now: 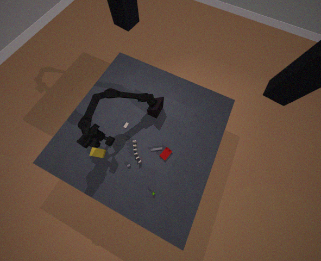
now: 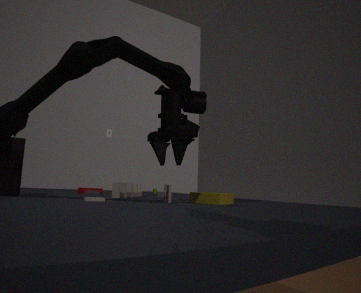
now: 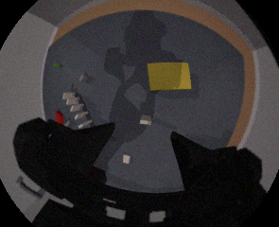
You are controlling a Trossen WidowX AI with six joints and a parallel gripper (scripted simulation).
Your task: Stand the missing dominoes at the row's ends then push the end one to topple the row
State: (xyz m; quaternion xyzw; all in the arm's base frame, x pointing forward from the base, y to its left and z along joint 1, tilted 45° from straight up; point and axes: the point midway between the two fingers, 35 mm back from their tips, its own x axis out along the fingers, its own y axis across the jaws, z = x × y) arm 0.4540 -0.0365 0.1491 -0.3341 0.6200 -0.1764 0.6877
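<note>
Right now the yellow block is 12 cm ahead of my gripper tip, 9 cm below it and 3 cm to the right of it. From my gripper tip the other things lie so: red block (43 cm to the left, 18 cm behind, 9 cm below); grey bar (35 cm to the left, 17 cm behind, 9 cm below); small green cube (52 cm to the left, 12 cm ahead, 9 cm below).
</note>
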